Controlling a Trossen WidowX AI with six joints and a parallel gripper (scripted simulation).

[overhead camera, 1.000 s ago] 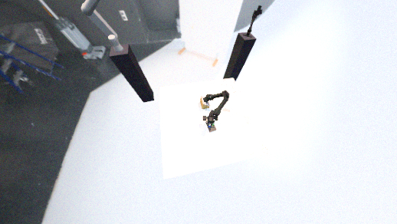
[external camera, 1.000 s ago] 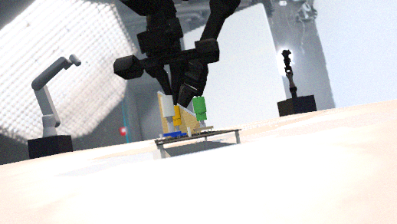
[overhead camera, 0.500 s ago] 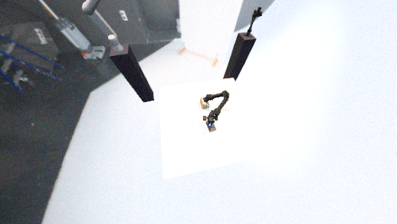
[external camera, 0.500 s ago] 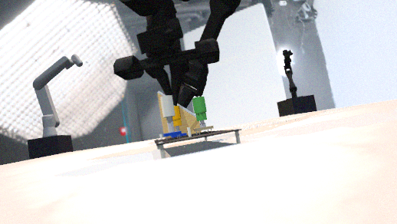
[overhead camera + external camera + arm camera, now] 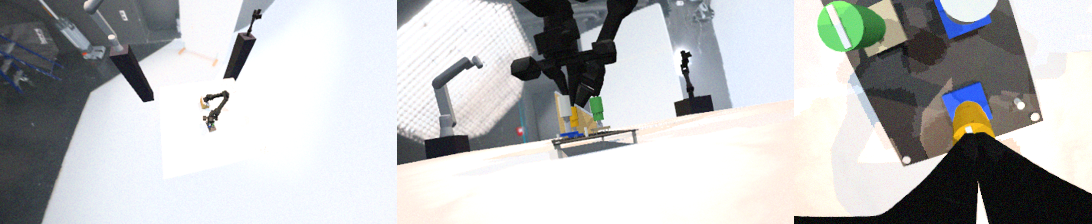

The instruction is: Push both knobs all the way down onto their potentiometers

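My gripper tip is 10 mm above the yellow knob. Round my gripper tip: green knob: 60 mm ahead, 30 mm to the left, 10 mm below.
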